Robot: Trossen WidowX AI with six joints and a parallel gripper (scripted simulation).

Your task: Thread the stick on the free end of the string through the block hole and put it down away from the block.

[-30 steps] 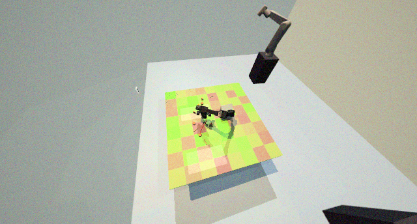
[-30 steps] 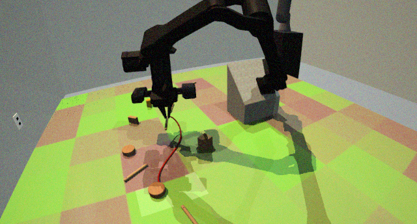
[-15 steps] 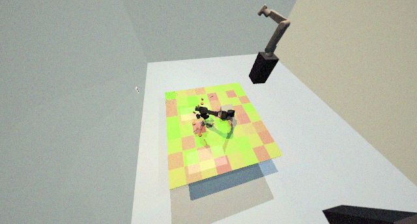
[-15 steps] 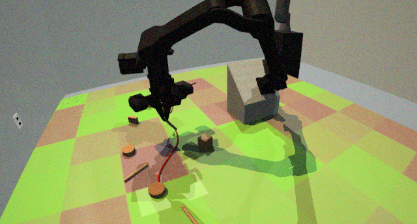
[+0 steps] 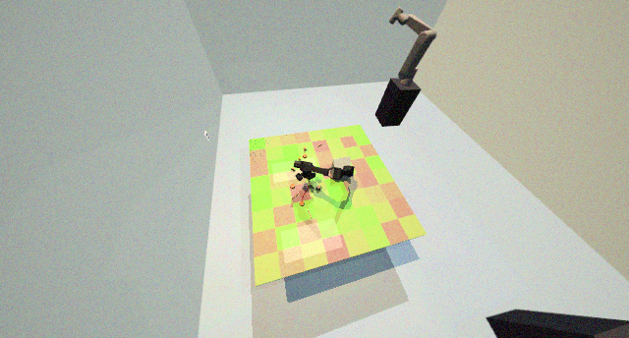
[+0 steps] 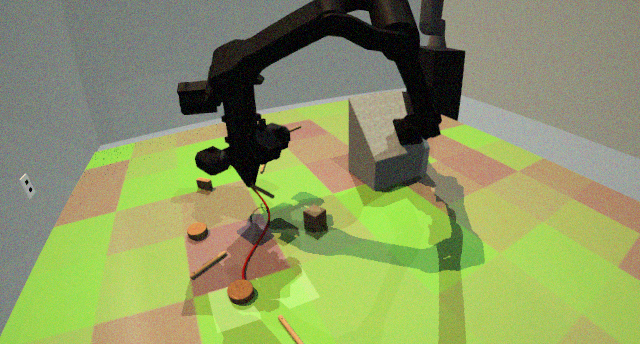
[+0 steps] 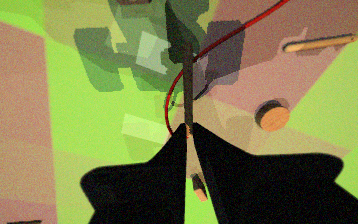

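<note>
The small block lies 100 mm ahead of my gripper tip, 140 mm to the right of it and 50 mm below it. From my gripper tip the other things lie so: round wooden button 60 mm ahead, 210 mm to the left, 50 mm below; thin wooden stick 10 mm behind, 10 mm to the left.
</note>
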